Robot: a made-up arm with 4 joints. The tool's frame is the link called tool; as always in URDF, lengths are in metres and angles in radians. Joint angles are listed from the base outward. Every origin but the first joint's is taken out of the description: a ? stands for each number. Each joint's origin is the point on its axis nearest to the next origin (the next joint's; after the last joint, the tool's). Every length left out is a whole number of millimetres.
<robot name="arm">
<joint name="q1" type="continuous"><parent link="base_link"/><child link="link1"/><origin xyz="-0.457 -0.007 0.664" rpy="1.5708 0 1.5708"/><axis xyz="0 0 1"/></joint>
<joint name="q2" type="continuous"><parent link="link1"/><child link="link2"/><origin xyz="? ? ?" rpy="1.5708 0 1.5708"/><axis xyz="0 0 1"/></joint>
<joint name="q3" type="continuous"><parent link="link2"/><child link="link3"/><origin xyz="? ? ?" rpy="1.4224 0.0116 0.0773"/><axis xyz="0 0 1"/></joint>
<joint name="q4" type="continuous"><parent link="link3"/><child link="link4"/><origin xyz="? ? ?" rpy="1.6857 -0.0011 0.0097"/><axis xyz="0 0 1"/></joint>
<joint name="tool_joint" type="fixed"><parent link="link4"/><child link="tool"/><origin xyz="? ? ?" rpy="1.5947 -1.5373 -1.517"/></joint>
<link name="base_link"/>
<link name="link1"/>
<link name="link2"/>
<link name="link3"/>
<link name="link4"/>
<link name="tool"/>
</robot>
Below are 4 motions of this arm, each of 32 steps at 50 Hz.
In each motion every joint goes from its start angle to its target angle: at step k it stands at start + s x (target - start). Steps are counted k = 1, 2, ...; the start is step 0. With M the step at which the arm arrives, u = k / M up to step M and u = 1 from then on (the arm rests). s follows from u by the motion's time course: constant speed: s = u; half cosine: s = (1 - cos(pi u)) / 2; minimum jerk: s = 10 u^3 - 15 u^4 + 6 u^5.
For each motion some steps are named. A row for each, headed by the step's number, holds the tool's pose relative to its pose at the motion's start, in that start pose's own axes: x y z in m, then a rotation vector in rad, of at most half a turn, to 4 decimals.
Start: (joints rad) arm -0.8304 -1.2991 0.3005 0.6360
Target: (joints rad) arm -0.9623 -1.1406 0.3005 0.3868
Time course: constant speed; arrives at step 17
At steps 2, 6, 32:
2: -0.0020 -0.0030 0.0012 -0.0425 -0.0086 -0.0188
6: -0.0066 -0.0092 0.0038 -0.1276 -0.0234 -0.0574
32: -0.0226 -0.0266 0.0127 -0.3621 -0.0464 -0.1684

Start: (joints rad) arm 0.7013 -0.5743 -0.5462 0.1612
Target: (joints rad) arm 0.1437 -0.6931 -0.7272 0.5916
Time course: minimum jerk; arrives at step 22
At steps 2, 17, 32:
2: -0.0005 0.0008 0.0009 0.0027 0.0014 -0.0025
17: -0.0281 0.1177 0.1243 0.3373 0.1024 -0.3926
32: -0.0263 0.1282 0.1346 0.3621 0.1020 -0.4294

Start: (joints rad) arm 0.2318 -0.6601 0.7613 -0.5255
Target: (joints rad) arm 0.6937 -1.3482 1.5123 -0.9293
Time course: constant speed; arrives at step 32
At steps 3, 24, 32:
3: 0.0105 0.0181 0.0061 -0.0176 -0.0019 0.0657
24: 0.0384 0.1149 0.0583 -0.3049 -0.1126 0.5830
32: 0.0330 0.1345 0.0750 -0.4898 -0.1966 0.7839

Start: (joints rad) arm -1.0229 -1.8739 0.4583 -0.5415
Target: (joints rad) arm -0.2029 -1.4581 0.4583 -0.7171
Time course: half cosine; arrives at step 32
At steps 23, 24, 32:
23: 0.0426 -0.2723 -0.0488 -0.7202 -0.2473 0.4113
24: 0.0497 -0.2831 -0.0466 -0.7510 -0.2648 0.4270
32: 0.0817 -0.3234 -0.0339 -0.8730 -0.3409 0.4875

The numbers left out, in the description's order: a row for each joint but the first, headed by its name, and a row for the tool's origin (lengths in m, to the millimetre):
q2: 0.178 -0.071 0
q3: 0.311 0.155 0
q4: 0.046 -0.027 0
tool: 0.014 0.082 0

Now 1 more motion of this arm.
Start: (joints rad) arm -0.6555 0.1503 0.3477 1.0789
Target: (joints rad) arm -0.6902 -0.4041 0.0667 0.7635
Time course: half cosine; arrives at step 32
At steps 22, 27, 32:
22: -0.0101 0.0660 -0.1377 0.2019 -0.0091 0.2241
27: -0.0149 0.0869 -0.1621 0.2487 -0.0274 0.2608
32: -0.0168 0.0950 -0.1705 0.2659 -0.0352 0.2729

